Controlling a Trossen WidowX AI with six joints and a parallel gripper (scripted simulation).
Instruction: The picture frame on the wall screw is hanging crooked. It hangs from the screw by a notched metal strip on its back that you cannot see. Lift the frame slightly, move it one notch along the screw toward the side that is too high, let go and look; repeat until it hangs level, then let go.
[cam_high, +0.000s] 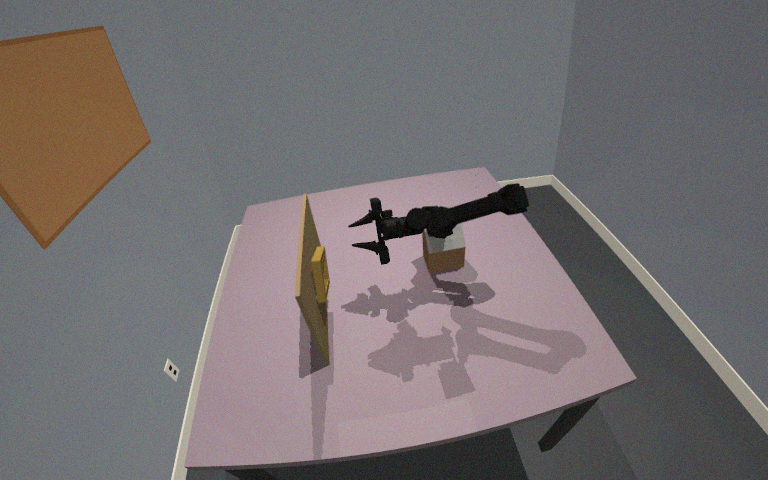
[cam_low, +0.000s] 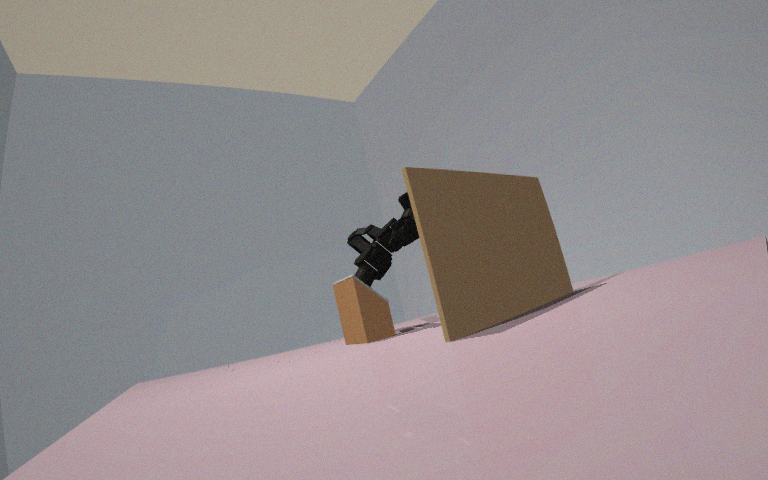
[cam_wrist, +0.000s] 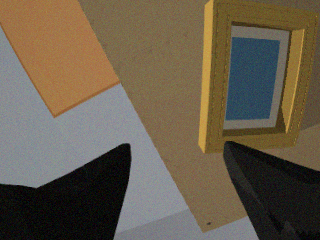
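My gripper tip is now 11 cm short of the picture frame, 4 cm to the right of it and 10 cm above it. Round my gripper tip: brown wall panel (12 cm ahead, 3 cm to the left, 12 cm below).
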